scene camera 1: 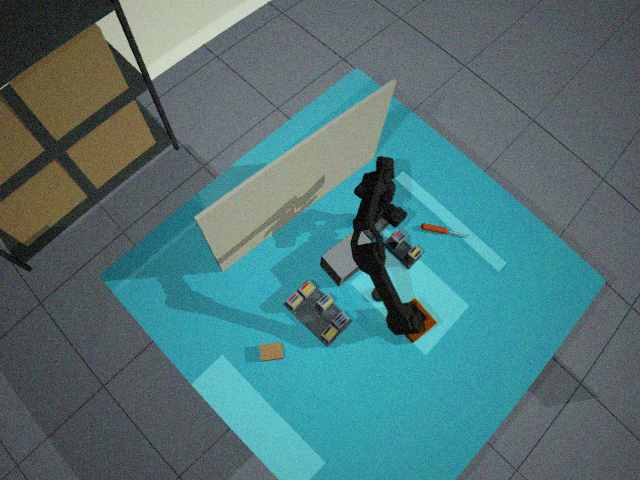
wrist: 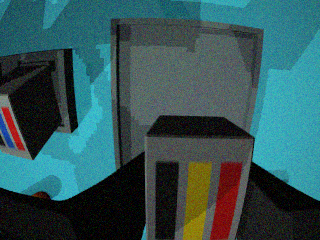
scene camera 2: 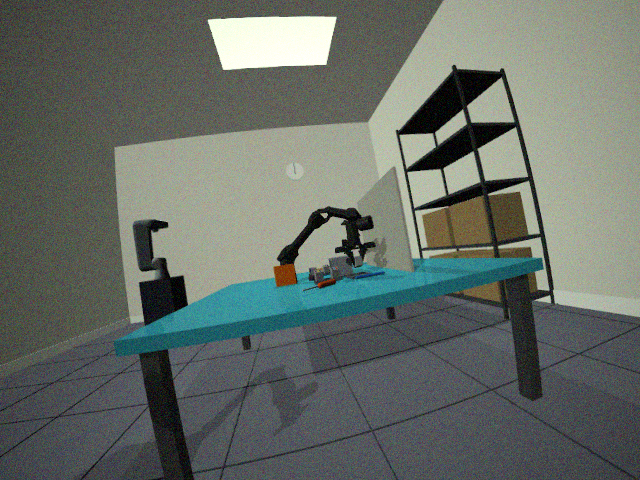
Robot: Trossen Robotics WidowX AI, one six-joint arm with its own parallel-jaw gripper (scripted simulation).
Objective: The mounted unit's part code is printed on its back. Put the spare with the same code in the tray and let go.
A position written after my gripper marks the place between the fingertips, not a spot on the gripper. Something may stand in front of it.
Observation:
My gripper (wrist: 191, 157) holds a grey spare. Further things: a beige panel (scene camera 1: 233, 225).
The beige panel shows as well in scene camera 2 (scene camera 2: 383, 201).

